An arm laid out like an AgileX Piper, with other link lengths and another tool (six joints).
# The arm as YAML. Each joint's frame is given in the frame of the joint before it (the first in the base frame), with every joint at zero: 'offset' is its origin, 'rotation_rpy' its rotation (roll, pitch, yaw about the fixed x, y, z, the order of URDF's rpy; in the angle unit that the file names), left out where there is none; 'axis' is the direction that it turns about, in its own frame. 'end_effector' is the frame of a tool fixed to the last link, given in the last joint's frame.
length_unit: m
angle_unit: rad
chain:
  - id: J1
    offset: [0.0, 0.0, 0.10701]
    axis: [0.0, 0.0, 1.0]
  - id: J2
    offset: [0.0, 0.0, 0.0]
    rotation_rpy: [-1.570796, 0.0, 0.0]
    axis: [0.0, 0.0, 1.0]
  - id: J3
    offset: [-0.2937, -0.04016, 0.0]
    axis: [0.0, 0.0, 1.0]
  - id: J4
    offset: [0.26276, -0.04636, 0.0]
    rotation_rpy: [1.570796, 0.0, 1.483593]
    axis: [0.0, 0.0, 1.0]
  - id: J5
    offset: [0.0, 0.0, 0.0]
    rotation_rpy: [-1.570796, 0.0, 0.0]
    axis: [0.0, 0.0, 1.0]
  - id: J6
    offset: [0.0, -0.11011, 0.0]
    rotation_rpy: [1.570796, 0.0, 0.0]
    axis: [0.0, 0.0, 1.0]
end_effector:
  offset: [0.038, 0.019, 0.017]
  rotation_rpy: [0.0, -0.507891, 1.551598]
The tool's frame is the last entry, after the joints.
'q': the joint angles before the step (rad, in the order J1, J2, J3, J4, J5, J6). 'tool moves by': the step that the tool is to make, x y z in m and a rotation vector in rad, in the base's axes. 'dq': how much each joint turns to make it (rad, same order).
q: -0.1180, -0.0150, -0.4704, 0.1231, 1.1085, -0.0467
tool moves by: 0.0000, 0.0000, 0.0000, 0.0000, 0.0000, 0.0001
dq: 0.0001, 0.0000, 0.0000, 0.0000, 0.0000, 0.0000
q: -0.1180, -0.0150, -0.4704, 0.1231, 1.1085, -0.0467
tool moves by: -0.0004, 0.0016, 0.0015, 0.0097, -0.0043, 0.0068
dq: 0.0003, 0.0001, -0.0041, 0.0120, 0.0009, 0.0002
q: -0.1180, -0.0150, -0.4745, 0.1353, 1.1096, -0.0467
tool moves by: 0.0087, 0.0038, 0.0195, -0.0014, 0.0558, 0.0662
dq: -0.0002, 0.1266, -0.0687, 0.0576, 0.0073, -0.0674
